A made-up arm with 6 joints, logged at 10 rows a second.
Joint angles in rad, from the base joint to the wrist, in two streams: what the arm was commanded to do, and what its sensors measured. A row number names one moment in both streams.
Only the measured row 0 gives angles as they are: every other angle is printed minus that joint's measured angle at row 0.
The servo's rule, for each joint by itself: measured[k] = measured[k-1] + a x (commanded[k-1-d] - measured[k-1]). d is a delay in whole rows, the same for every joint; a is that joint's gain. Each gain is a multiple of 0.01, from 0.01 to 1. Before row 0 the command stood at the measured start. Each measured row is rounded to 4 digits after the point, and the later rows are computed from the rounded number. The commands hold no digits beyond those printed.
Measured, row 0:
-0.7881, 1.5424, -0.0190, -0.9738, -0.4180, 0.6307
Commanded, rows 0 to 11:
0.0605, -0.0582, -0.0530, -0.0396, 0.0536, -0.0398
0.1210, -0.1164, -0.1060, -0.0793, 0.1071, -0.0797
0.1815, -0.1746, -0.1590, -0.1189, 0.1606, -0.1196
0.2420, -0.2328, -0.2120, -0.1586, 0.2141, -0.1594
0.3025, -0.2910, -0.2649, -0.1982, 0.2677, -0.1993
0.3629, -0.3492, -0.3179, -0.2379, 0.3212, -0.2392
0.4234, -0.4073, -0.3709, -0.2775, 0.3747, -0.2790
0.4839, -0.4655, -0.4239, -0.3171, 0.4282, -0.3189
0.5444, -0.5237, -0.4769, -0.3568, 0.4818, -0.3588
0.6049, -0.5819, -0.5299, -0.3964, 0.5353, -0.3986
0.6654, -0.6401, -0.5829, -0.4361, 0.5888, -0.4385
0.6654, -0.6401, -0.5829, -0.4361, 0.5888, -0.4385
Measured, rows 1 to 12:
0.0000, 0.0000, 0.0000, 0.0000, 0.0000, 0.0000
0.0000, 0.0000, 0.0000, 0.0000, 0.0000, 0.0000
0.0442, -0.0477, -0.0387, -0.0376, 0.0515, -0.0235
0.1003, -0.1040, -0.0878, -0.0772, 0.1049, -0.0567
0.1596, -0.1619, -0.1398, -0.1168, 0.1584, -0.0938
0.2198, -0.2200, -0.1925, -0.1565, 0.2119, -0.1325
0.2802, -0.2782, -0.2454, -0.1961, 0.2655, -0.1719
0.3406, -0.3364, -0.2983, -0.2358, 0.3190, -0.2116
0.4010, -0.3945, -0.3513, -0.2754, 0.3725, -0.2514
0.4615, -0.4527, -0.4043, -0.3150, 0.4260, -0.2912
0.5220, -0.5109, -0.4573, -0.3547, 0.4796, -0.3311
0.5825, -0.5691, -0.5103, -0.3943, 0.5331, -0.3709
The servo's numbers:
d 2
a 0.73 0.82 0.73 0.95 0.96 0.59

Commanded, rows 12 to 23:
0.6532, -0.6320, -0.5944, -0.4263, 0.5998, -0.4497
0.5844, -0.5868, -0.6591, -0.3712, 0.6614, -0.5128
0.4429, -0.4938, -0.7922, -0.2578, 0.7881, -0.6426
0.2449, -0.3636, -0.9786, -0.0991, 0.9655, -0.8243
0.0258, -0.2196, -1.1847, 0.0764, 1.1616, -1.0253
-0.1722, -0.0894, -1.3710, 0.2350, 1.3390, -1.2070
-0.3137, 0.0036, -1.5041, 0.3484, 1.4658, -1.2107
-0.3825, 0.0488, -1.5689, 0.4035, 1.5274, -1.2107
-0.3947, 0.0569, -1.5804, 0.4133, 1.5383, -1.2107
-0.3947, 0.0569, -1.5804, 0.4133, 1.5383, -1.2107
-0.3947, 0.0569, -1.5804, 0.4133, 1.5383, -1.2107
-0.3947, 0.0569, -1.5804, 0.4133, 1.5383, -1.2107
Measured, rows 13 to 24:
0.6430, -0.6273, -0.5633, -0.4340, 0.5866, -0.4108
0.6594, -0.6378, -0.5776, -0.4360, 0.5887, -0.4271
0.6549, -0.6330, -0.5899, -0.4268, 0.5994, -0.4404
0.6034, -0.5951, -0.6404, -0.3740, 0.6589, -0.4831
0.4862, -0.5120, -0.7512, -0.2636, 0.7829, -0.5772
0.3101, -0.3903, -0.9172, -0.1073, 0.9582, -0.7230
0.1026, -0.2503, -1.1125, 0.0672, 1.1535, -0.9014
-0.0980, -0.1184, -1.3012, 0.2266, 1.3316, -1.0817
-0.2555, -0.0184, -1.4493, 0.3423, 1.4604, -1.1578
-0.3482, 0.0367, -1.5366, 0.4004, 1.5247, -1.1890
-0.3821, 0.0533, -1.5686, 0.4127, 1.5378, -1.2018
-0.3913, 0.0563, -1.5772, 0.4133, 1.5383, -1.2071

